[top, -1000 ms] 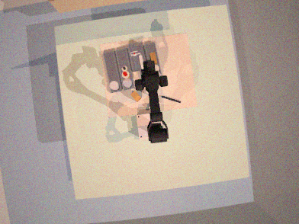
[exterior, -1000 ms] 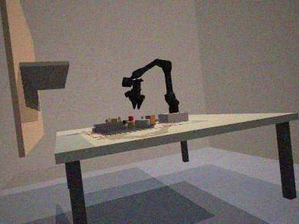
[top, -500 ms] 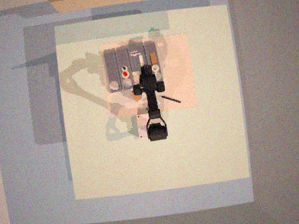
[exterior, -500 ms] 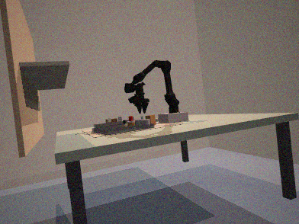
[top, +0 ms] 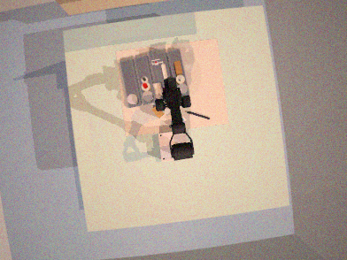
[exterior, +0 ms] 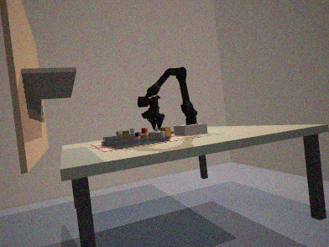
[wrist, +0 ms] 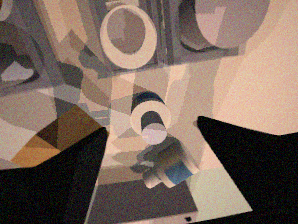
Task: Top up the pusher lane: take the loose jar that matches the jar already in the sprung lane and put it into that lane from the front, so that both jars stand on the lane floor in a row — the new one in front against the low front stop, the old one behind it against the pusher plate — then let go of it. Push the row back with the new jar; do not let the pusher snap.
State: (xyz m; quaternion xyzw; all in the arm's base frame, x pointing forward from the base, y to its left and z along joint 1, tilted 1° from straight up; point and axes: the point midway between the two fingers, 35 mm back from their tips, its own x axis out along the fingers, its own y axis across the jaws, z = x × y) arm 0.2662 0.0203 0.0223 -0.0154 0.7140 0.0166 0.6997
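My gripper tip is 30 mm past the orange-brown block, 90 mm to the right of it and 20 mm above it. The rest, counted from my gripper tip: dark stick (70 mm behind, 150 mm to the right, 50 mm below).
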